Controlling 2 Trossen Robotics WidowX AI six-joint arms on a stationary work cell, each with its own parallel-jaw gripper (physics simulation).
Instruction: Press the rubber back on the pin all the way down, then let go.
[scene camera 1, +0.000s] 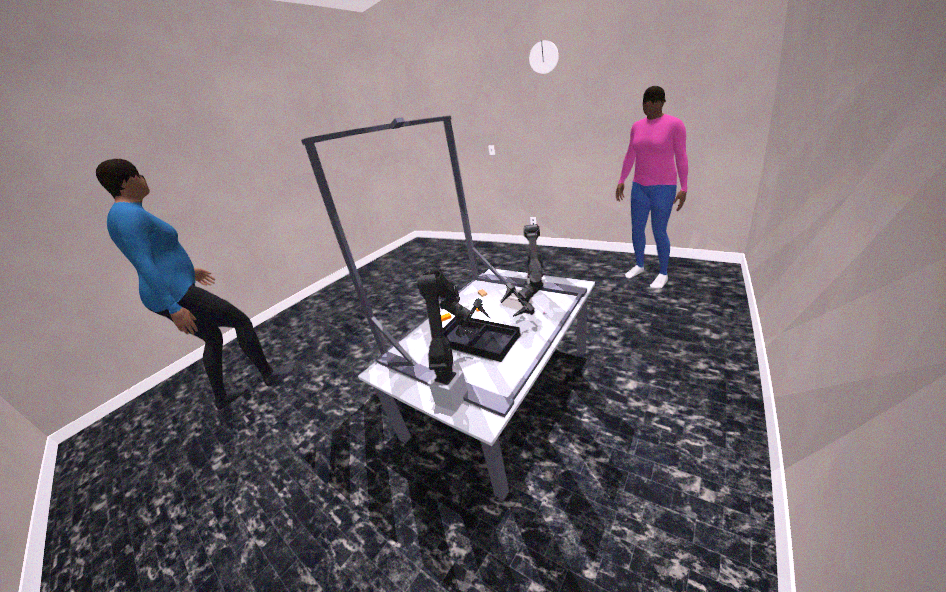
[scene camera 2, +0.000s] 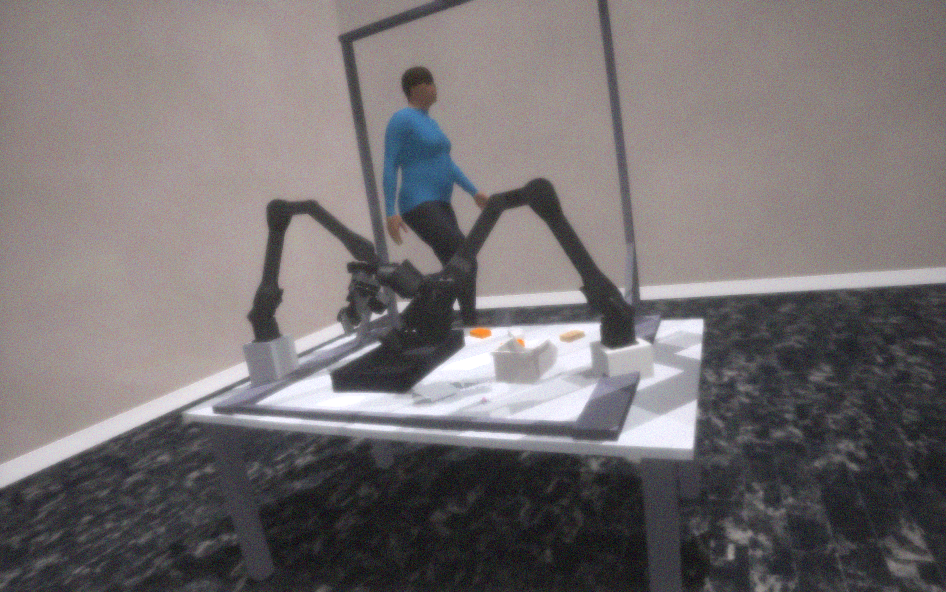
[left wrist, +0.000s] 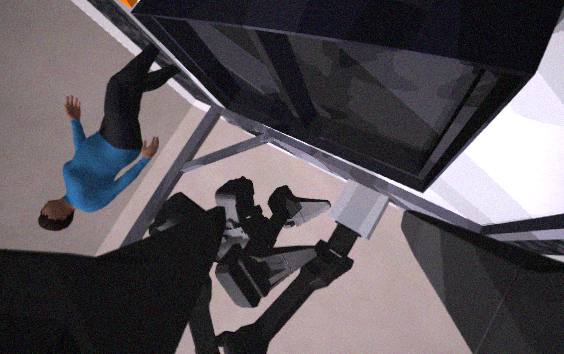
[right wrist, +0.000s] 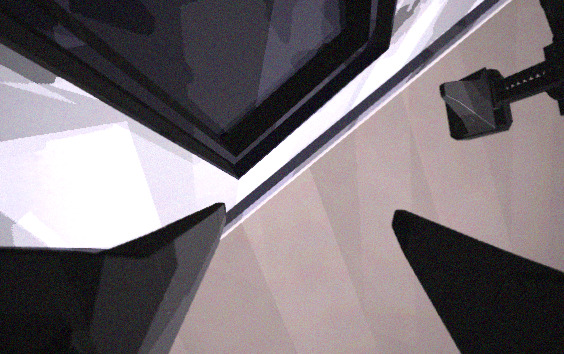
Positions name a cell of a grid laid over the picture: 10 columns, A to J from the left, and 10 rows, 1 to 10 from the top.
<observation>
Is my left gripper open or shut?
Open.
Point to my left gripper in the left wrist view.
At F7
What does my right gripper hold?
Nothing.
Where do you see my left gripper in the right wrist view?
J2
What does my left gripper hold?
Nothing.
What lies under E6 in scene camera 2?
My left gripper.
</observation>
